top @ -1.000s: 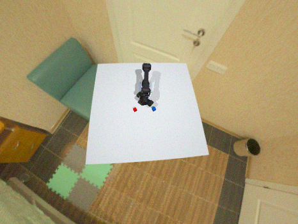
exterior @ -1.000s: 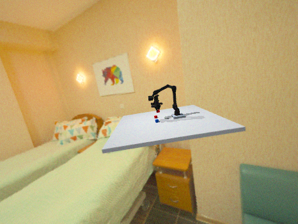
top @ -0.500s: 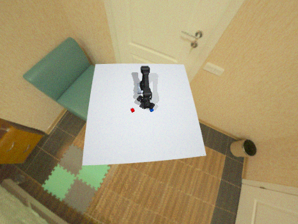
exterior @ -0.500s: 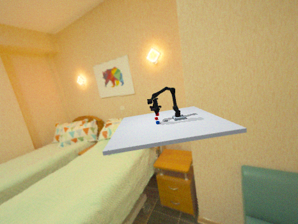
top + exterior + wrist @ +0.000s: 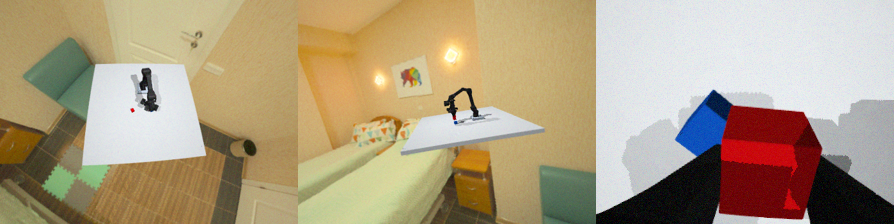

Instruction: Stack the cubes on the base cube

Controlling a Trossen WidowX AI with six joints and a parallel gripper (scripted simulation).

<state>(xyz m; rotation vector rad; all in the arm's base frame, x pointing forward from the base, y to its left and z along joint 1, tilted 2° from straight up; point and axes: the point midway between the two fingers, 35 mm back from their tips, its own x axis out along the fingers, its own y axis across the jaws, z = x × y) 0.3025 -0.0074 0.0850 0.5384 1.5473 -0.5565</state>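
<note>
The blue cube is 40 mm to the left of my gripper tip and 70 mm below it.
</note>
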